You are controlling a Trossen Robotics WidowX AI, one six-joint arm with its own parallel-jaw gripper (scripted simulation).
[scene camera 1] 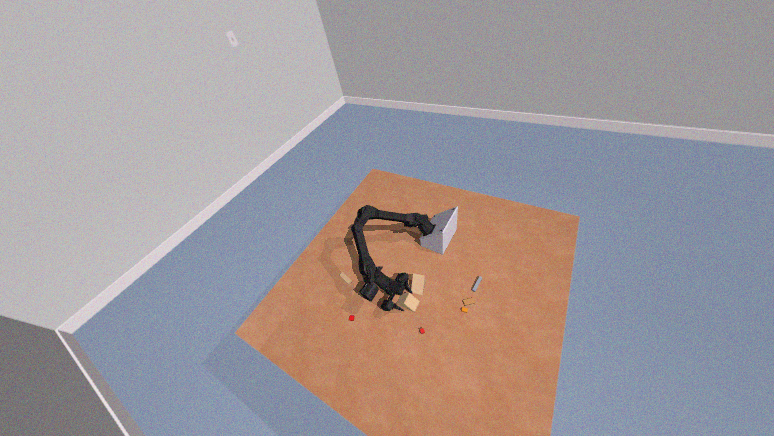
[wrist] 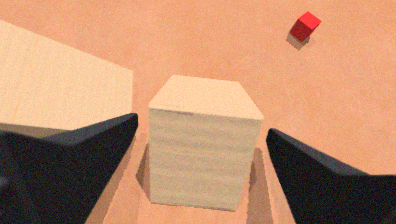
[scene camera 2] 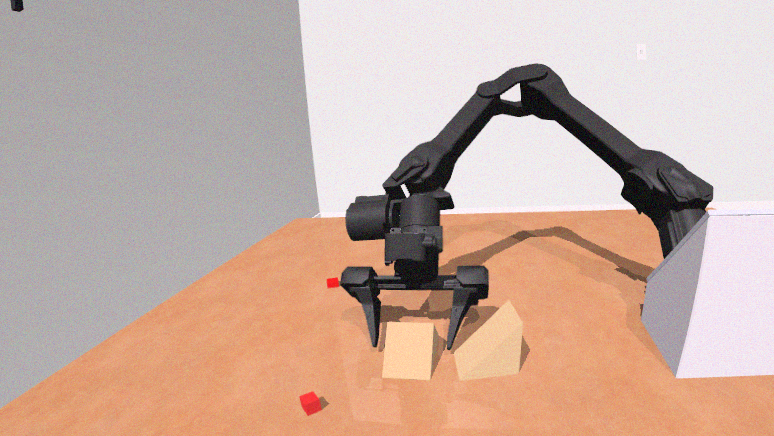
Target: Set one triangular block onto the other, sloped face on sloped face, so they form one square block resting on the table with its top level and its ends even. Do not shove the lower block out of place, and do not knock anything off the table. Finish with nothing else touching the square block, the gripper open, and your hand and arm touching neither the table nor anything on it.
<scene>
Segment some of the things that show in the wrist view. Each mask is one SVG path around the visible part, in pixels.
My gripper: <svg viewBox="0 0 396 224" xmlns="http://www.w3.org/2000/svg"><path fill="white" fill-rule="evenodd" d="M269 129L266 138L269 158L296 224L396 224L396 174L370 175L312 146L308 146L275 128ZM138 114L128 113L82 128L41 138L13 131L0 130L0 224L85 224L113 173L127 153L127 149L138 128Z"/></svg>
A triangular block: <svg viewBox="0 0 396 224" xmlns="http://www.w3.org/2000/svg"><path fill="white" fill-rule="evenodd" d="M0 20L0 130L13 131L41 138L131 113L132 70Z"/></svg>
A triangular block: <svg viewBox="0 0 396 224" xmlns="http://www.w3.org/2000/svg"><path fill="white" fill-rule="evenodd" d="M172 75L148 105L151 202L237 211L264 116L239 82Z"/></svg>
</scene>
